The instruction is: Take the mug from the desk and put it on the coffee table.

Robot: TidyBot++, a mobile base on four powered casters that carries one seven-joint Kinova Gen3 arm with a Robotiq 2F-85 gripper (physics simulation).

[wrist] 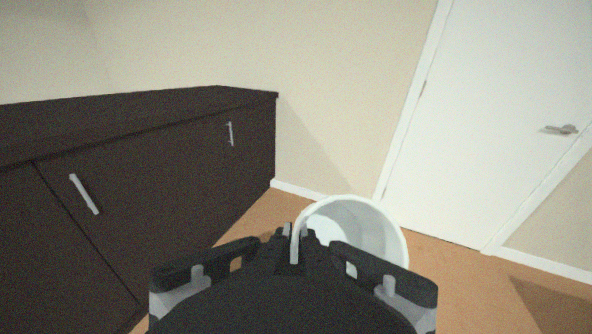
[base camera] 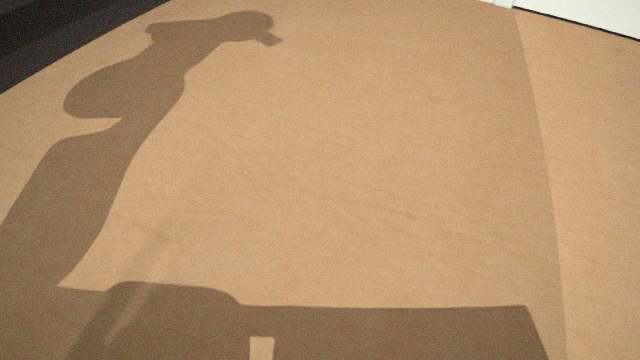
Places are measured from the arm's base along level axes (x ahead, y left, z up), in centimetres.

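Pixels of known places: gripper, fingertip midpoint: (wrist: 295,232).
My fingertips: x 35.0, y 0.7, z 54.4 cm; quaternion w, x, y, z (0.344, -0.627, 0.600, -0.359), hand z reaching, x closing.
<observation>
Behind a point stands the place of what it marks.
The white mug (wrist: 395,235) {x 32.4, y -6.3, z 58.1 cm} shows in the wrist view just right of the fingertips, its round opening facing the camera. My gripper (wrist: 295,232) {x 35.0, y 0.7, z 54.4 cm} is shut on the mug's wall, with the rim between the two fingertips. The mug hangs in the air above the floor. The lower part of the mug is hidden behind the right finger. The desk and the coffee table do not show in either view.
A dark cabinet (wrist: 165,185) {x 78.6, y 54.7, z 23.2 cm} with metal handles stands at the left in the wrist view; a dark piece of furniture (base camera: 45,35) {x 83.2, y 59.2, z -33.3 cm} shows at the upper left in the base view. A white door (wrist: 480,125) {x 124.9, y -98.7, z 48.0 cm} is at the right. Arm and base shadows lie on the wooden floor (base camera: 350,175) {x 49.2, y -5.2, z -39.6 cm}.
</observation>
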